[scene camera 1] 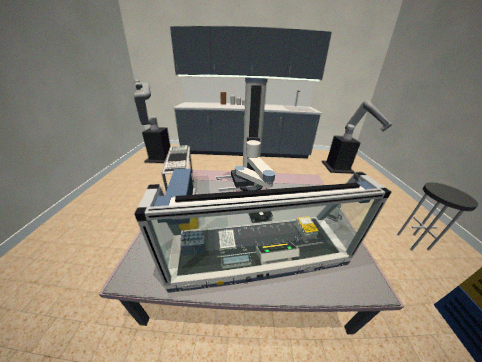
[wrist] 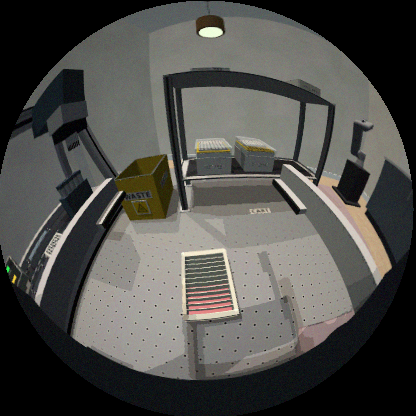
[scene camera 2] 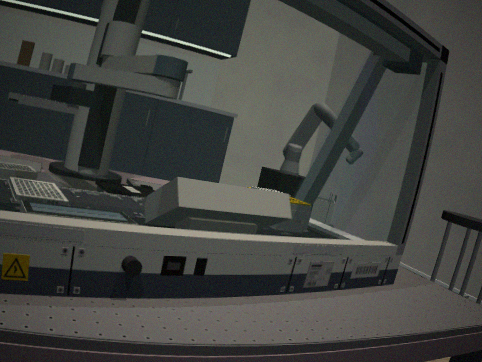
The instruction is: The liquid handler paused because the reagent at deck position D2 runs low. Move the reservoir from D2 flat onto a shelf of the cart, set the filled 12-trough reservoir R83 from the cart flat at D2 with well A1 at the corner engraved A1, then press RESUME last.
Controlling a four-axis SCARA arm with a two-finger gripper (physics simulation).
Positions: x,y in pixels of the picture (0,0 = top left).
Labels:
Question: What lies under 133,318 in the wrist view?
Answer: A perforated table top.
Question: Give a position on a glass enclosure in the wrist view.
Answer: At 38,172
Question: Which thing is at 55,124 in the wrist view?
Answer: A pipetting head.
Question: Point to a perforated table top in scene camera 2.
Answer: At 413,304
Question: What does my gripper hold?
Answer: Nothing.

